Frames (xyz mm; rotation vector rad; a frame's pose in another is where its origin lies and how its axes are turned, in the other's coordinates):
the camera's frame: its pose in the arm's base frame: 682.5 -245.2 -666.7 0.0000 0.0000 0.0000
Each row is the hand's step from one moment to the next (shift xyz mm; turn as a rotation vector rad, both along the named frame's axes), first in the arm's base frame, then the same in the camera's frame.
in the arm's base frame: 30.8 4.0 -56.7 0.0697 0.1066 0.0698
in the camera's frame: 30.8 4.0 -56.7 0.0697 0.1066 0.0698
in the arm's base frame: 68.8 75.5 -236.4 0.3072 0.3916 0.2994
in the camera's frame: 68.8 75.5 -236.4 0.3072 0.3916 0.2994
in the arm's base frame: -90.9 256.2 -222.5 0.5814 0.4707 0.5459
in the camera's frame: -90.9 256.2 -222.5 0.5814 0.4707 0.5459
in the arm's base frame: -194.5 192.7 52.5 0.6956 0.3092 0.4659
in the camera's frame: -194.5 192.7 52.5 0.6956 0.3092 0.4659
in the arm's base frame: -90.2 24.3 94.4 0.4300 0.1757 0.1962
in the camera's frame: -90.2 24.3 94.4 0.4300 0.1757 0.1962
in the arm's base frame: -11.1 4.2 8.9 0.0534 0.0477 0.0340
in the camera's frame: -11.1 4.2 8.9 0.0534 0.0477 0.0340
